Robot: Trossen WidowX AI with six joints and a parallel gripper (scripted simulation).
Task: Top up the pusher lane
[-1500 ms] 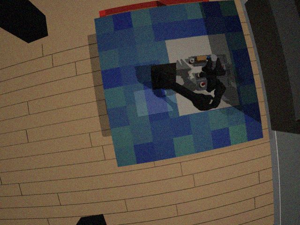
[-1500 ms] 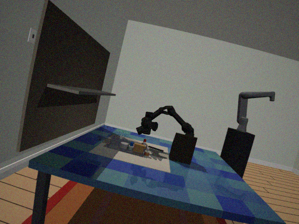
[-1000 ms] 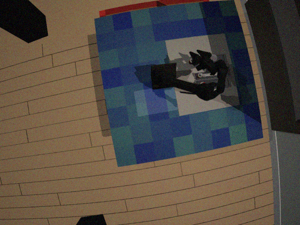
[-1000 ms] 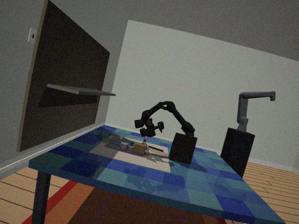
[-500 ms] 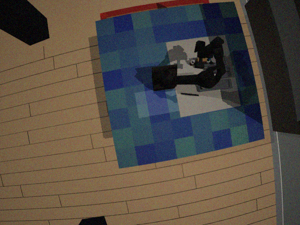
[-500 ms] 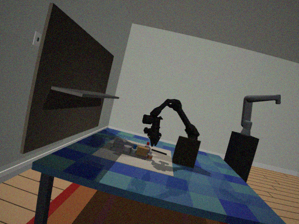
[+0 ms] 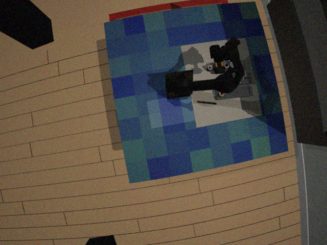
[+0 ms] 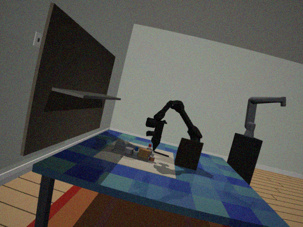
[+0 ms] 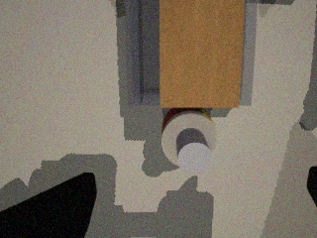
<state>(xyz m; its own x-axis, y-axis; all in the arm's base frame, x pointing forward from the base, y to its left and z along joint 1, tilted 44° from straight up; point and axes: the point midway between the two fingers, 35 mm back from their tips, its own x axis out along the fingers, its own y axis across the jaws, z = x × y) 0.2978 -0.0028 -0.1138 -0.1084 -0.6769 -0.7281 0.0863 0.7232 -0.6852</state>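
Now: the tan block 60 mm ahead of my gripper tip, 50 mm below it and 10 mm to the right of it. Also, from my gripper tip: shelf: 540 mm ahead, 280 mm above, 140 mm to the right.
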